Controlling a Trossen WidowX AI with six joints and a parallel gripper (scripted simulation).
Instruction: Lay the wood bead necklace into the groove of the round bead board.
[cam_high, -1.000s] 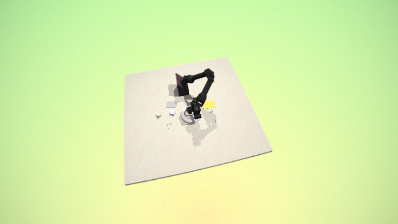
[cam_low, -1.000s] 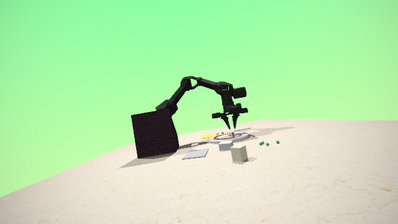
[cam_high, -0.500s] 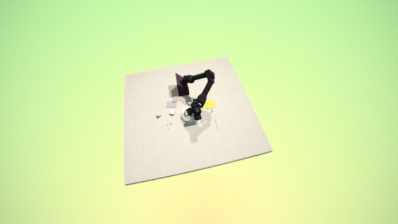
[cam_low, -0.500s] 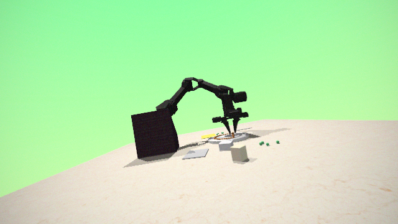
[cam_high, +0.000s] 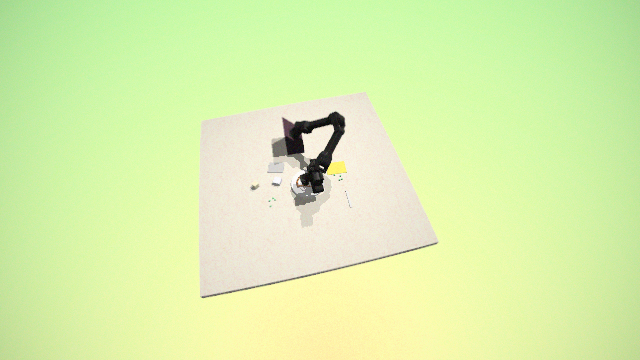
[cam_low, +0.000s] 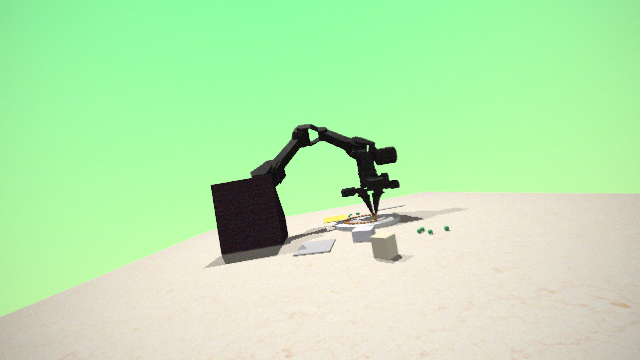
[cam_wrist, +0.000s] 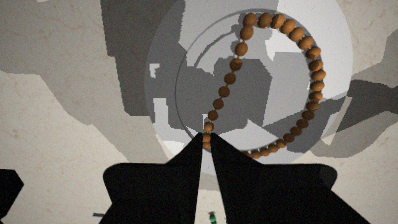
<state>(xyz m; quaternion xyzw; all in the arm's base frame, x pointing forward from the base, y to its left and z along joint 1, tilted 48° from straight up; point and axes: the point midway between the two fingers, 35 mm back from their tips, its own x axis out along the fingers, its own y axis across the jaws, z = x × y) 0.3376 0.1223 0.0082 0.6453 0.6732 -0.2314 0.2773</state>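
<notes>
Now: gripper tip 40 mm past the round white bead board, 40 mm to the left of it and 10 mm above it. Also, from my gripper tip: thin white strip: 110 mm ahead, 180 mm to the left, 10 mm below; then yellow card: 120 mm behind, 150 mm to the left, 10 mm below; then grey flat plate: 200 mm behind, 220 mm to the right, 10 mm below.
</notes>
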